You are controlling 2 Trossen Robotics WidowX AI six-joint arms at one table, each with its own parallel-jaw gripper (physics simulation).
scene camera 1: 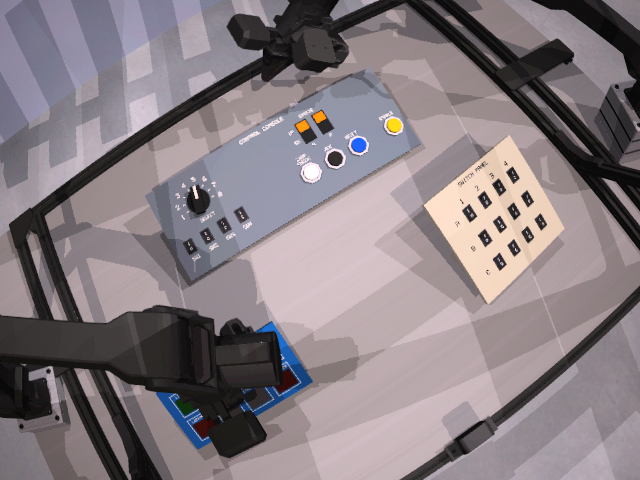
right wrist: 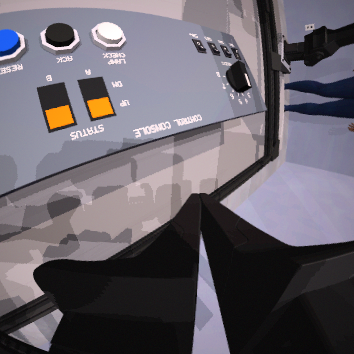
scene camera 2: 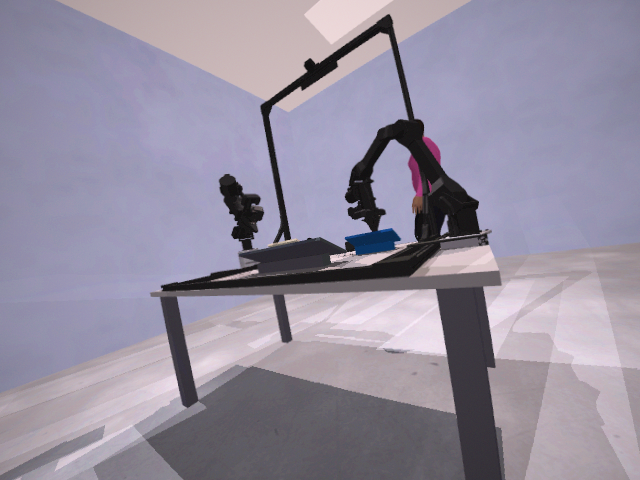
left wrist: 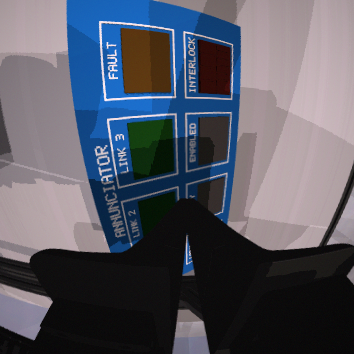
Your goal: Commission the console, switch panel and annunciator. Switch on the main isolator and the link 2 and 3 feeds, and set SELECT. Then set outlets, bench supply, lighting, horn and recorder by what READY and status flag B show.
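Frame: origin at the left arm's base, x ahead, y left, z up, level; millimetres.
Where they show: left gripper, between the fingertips: [scene camera 1: 225, 395] [left wrist: 185, 204]; right gripper, between the fingertips: [scene camera 1: 264, 80] [right wrist: 197, 199] [scene camera 2: 256, 232]; left arm's base, origin of its link: [scene camera 1: 35, 399] [right wrist: 286, 52] [scene camera 2: 465, 234]; right arm's base, origin of its link: [scene camera 2: 248, 250].
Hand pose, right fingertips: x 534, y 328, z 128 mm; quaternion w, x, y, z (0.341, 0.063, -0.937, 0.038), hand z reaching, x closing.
Each offset is from my right fingertips to the top centre of the thing. "spot": to the spot under its first point.
The console @(dz -55, dx -15, dy -93 mm) [scene camera 1: 268, 170] [right wrist: 165, 100] [scene camera 2: 294, 252] has its SELECT knob @(dz -55, dx -148, dy -119 mm) [scene camera 1: 198, 200] [right wrist: 238, 76] pointing at 5. Status flag A @(spot: dz -78, dx +35, dy -63 mm) [scene camera 1: 305, 131] [right wrist: 97, 98] and status flag B @(spot: dz -77, dx +65, dy -54 mm) [scene camera 1: 322, 121] [right wrist: 57, 107] both show orange at the UP end. The cream switch panel [scene camera 1: 454, 227] carries small rockers, too small to read. On the blue annunciator @(dz -73, dx -178, dy -387 mm) [scene camera 1: 297, 365] [scene camera 2: 373, 241] [left wrist: 90, 100], LINK 3, FAULT and INTERLOCK are dark-coloured and ENABLED is grey; READY is partly hidden by my left fingers. My left gripper [left wrist: 185, 204] [scene camera 2: 374, 228] is shut, empty, over the annunciator. My right gripper [right wrist: 197, 199] is shut, empty, beyond the console's upper edge.
White, black, blue and yellow buttons [scene camera 1: 311, 172] [scene camera 1: 335, 158] [scene camera 1: 358, 145] [scene camera 1: 393, 125] line the console. Rockers SW1 to SW4 sit beside the knob. A black frame [scene camera 1: 149, 139] borders the table, and an overhead gantry [scene camera 2: 273, 170] stands behind. A person in pink [scene camera 2: 432, 149] stands behind the left arm.
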